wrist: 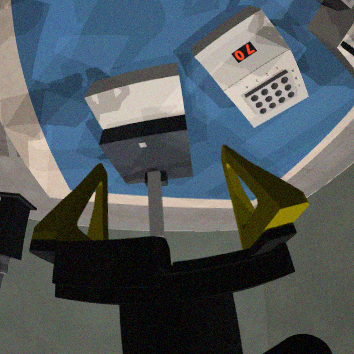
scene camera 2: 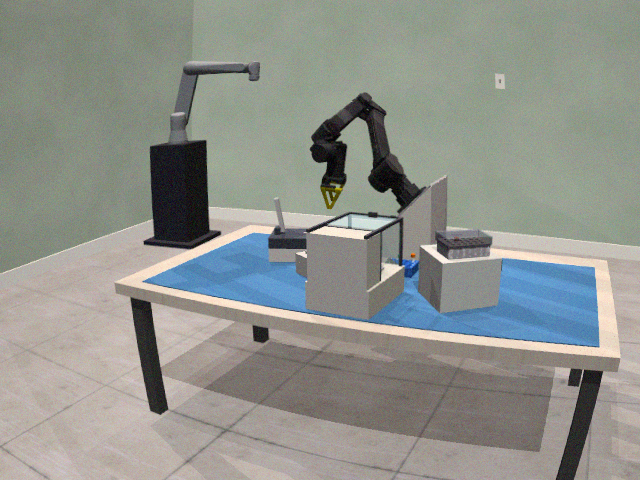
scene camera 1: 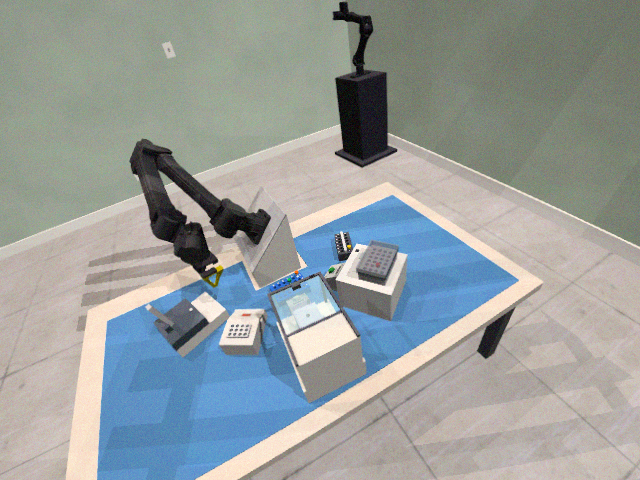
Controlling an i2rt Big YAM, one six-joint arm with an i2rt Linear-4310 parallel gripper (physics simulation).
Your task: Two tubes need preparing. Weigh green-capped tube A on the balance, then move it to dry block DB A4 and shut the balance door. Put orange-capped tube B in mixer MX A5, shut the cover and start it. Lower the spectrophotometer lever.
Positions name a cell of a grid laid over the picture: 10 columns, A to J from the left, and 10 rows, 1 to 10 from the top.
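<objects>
Mixer cover (scene camera 1: F6) at 920 mm from the lens; glass-box balance (scene camera 1: F8) at 740 mm from the lens. Marked spots on the mixer cover and the glass-box balance: 320 mm apart.
</objects>
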